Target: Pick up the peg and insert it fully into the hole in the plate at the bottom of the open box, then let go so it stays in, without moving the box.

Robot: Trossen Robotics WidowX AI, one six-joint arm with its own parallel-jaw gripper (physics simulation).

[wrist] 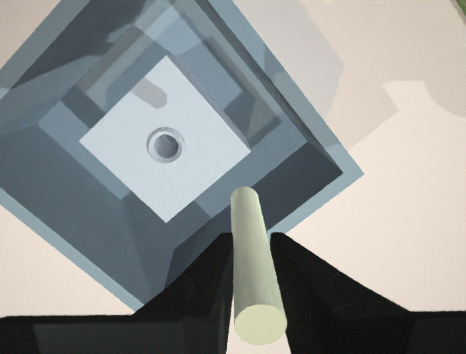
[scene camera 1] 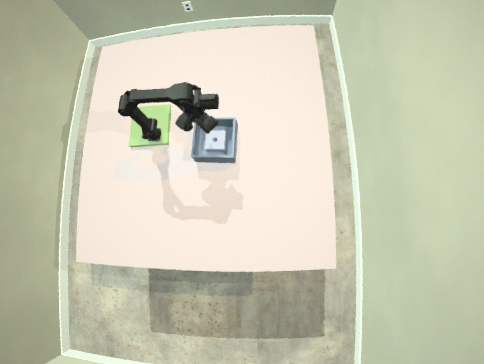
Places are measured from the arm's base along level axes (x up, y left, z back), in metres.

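Where they show: gripper, fingertip midpoint: [wrist: 251, 244] [scene camera 1: 201, 121]; arm's base at its link origin: [scene camera 1: 154, 134].
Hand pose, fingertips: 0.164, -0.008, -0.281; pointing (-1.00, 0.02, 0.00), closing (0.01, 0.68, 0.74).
Each offset is from my fingertips to the top centre of the thing, as dx, dy, dz. Level surfaces: height alone.
A pale green round peg @(+0.034, +0.002, -0.002) [wrist: 252, 265] is held between the black fingers of my gripper [wrist: 251, 244], its far end pointing away from the wrist camera. In the wrist view that end shows over the inner wall of the blue-grey open box @(-0.090, -0.038, -0.036) [wrist: 320, 135] [scene camera 1: 235, 142], to the lower right of the hole [wrist: 165, 145]. The hole is in the middle of the white square plate @(-0.127, -0.038, -0.036) [wrist: 200, 175] [scene camera 1: 221, 146] on the box floor. The peg is above the box and apart from the plate. In the scene view the arm's end is over the box's upper left part, and the peg is hidden.
A green square base [scene camera 1: 162, 115] lies under the arm's foot, left of the box. The arm [scene camera 1: 157, 95] reaches across above it. The pale pink table top @(dx -0.188) [scene camera 1: 280, 210] surrounds both. The box walls rise around the plate on all sides. Shadows of the arm fall on the table and inside the box.
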